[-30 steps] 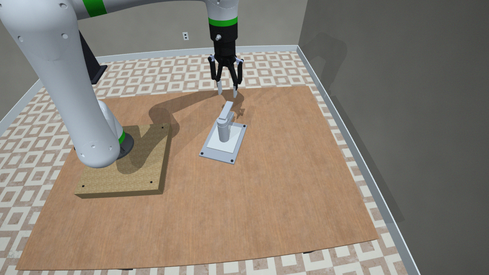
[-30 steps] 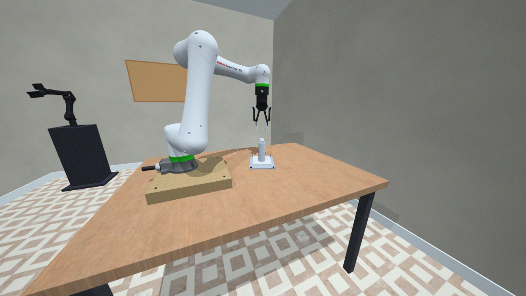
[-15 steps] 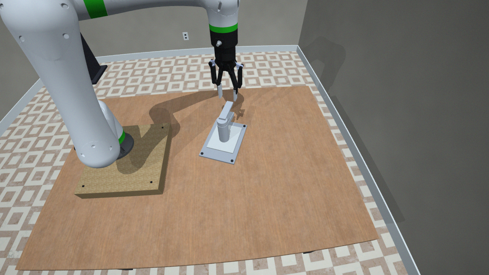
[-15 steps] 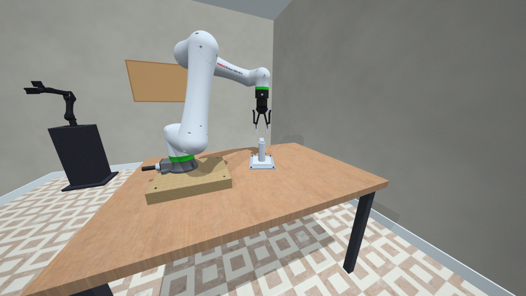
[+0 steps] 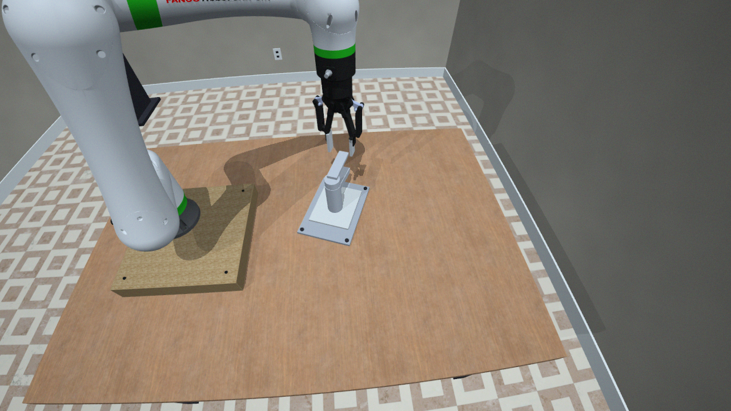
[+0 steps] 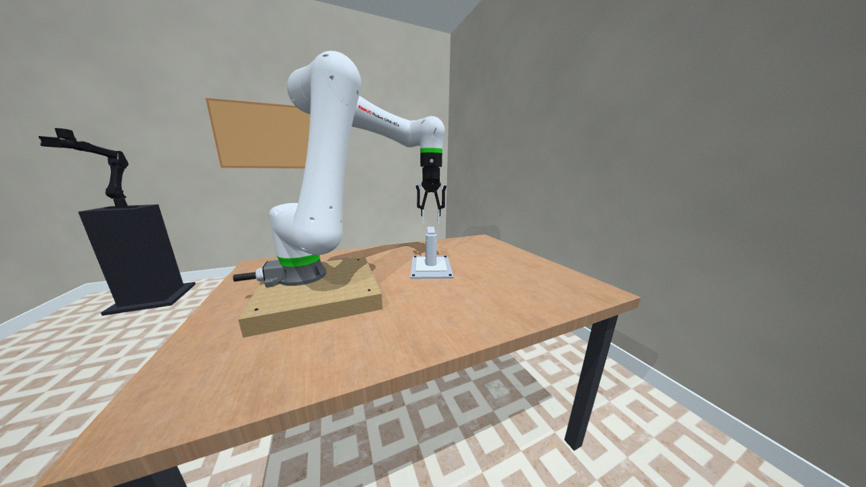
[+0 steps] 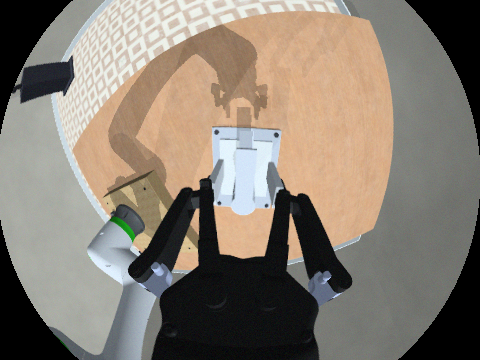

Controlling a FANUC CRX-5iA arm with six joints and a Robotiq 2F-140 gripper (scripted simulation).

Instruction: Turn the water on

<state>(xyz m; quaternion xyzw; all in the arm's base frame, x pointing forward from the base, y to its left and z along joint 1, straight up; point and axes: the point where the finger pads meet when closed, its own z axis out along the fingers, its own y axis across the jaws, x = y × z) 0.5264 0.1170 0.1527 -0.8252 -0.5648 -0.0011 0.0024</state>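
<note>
My gripper is now 10 mm past the lever, 30 mm to the left of it and 50 mm above it. Round my hand: tap: 20 mm behind, 60 mm to the right, 110 mm below.
</note>
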